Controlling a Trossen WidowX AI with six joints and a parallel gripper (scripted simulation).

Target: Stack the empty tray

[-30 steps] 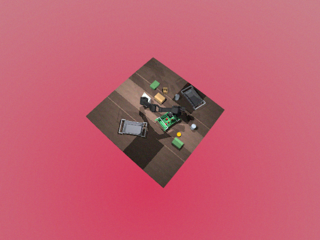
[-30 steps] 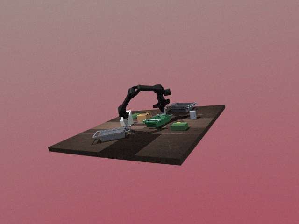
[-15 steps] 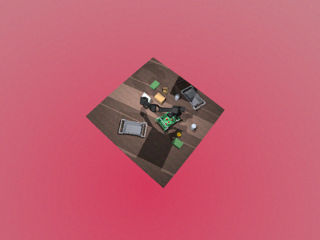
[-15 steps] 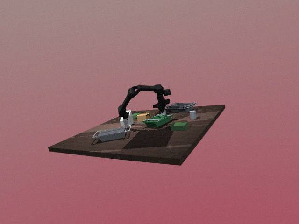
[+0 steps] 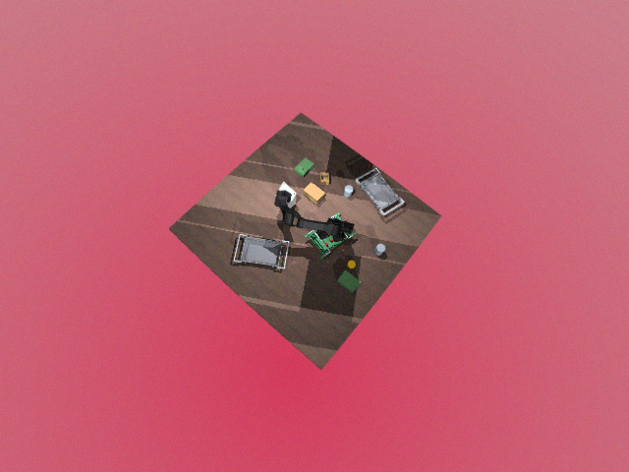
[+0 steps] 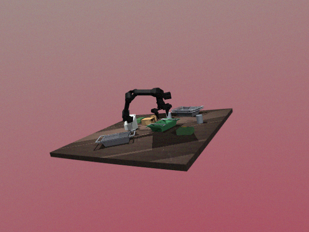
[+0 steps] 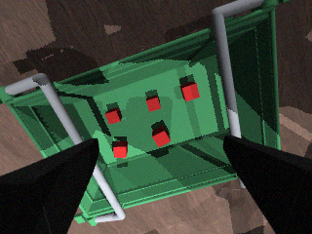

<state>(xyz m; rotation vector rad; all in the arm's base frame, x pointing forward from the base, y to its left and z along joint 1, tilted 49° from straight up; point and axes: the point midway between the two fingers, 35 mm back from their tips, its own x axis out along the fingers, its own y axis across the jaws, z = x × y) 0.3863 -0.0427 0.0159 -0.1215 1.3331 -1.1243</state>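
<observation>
My gripper tip is now 33 cm to the left of the grey tray, 28 cm past it and 6 cm above it. From my gripper tip the other things lie so: brown crate (33 cm to the left, 29 cm behind, 9 cm below); then yellow disc (20 cm ahead, 9 cm below, 5 cm to the right).
</observation>
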